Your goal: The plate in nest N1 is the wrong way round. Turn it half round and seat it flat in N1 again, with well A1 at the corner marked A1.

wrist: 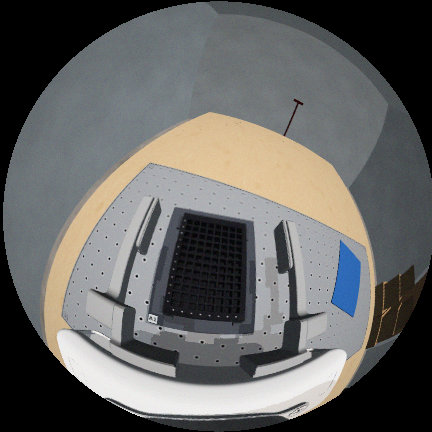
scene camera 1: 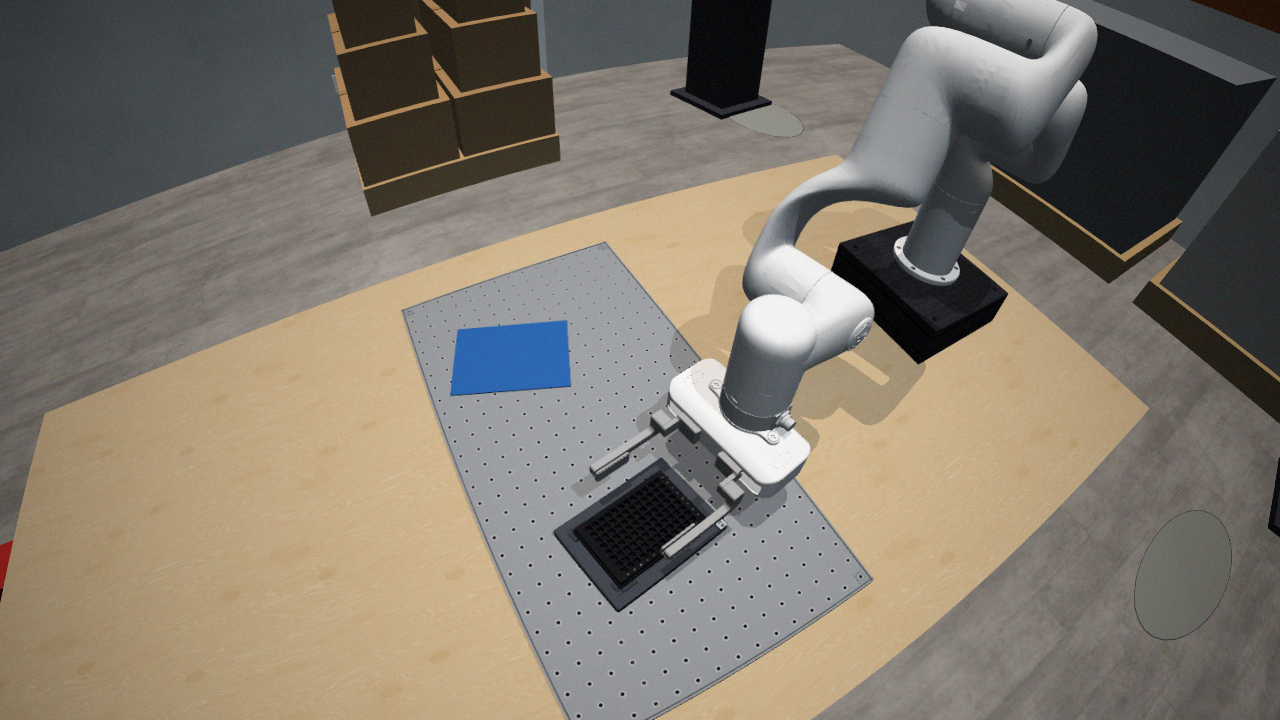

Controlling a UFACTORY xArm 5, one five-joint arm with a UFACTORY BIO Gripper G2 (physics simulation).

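Observation:
The black well plate [scene camera 1: 637,526] [wrist: 209,267] lies in the dark grey nest N1 [scene camera 1: 617,599] [wrist: 161,285] and looks flat. The white A1 tag [scene camera 1: 721,524] [wrist: 153,318] is at the nest's lower left corner in the wrist view. Pale marks run along the plate's left and lower edges there and meet at the corner by the tag; the letters are too small to read. My gripper [scene camera 1: 630,512] [wrist: 218,211] is open and empty above the plate. Its fingers stand apart, one out to each long side, touching neither plate nor nest.
The nest stands on a grey perforated board [scene camera 1: 716,626] [wrist: 107,240] on the wooden table [scene camera 1: 268,501] [wrist: 240,145]. A flat blue rectangle [scene camera 1: 511,358] [wrist: 347,280] lies on the board's far part. The arm's black base [scene camera 1: 948,322] stands at the table's right back.

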